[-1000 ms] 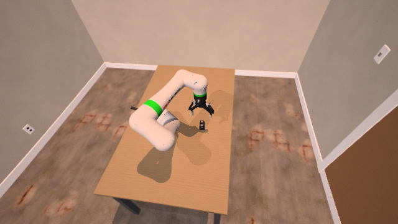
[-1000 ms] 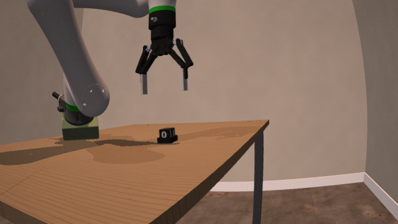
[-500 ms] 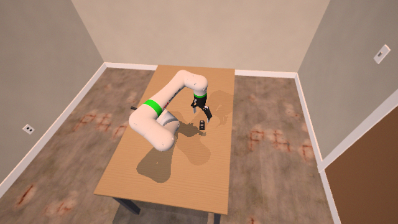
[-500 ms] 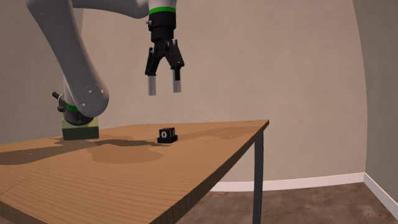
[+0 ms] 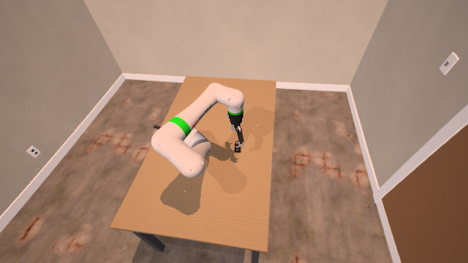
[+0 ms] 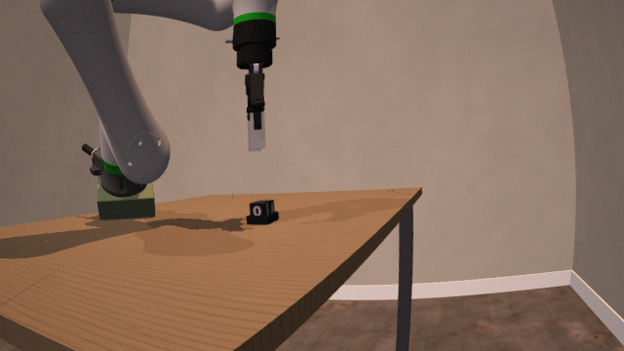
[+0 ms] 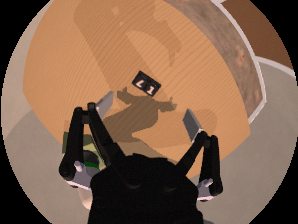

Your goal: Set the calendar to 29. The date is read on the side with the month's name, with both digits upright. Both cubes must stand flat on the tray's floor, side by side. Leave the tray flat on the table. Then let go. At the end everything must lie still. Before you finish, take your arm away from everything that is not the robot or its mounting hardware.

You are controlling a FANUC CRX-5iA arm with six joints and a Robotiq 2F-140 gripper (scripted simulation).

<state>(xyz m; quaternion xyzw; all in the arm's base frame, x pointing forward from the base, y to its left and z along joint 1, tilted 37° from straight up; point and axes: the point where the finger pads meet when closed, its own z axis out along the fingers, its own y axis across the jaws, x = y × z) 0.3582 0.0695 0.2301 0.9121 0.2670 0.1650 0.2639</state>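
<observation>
The black calendar tray is 20 mm to the left of my hand and 140 mm below it.
</observation>
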